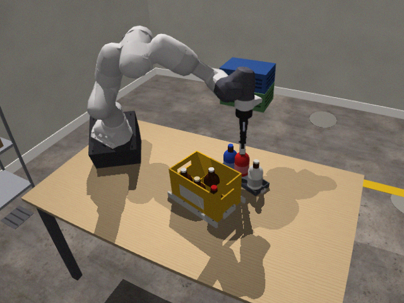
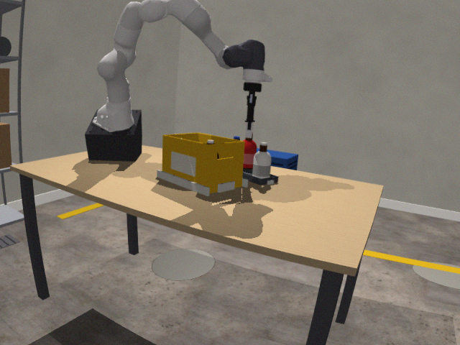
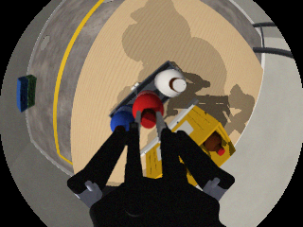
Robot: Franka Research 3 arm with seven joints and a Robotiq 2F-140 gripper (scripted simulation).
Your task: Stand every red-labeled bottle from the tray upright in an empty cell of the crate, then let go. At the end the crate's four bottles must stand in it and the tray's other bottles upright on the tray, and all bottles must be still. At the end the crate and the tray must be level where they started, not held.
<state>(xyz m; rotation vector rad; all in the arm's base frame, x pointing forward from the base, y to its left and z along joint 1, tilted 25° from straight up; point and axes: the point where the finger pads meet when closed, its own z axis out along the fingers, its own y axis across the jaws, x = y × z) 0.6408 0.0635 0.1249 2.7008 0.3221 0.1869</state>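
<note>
The red-labeled bottle lies 8 cm below my hand. From my hand the other things lie so: blue-labeled bottle: 12 cm below, 7 cm behind, 5 cm to the left; then white-labeled bottle: 12 cm below, 8 cm ahead, 4 cm to the right; then yellow crate: 19 cm to the right, 13 cm behind, 12 cm below.
</note>
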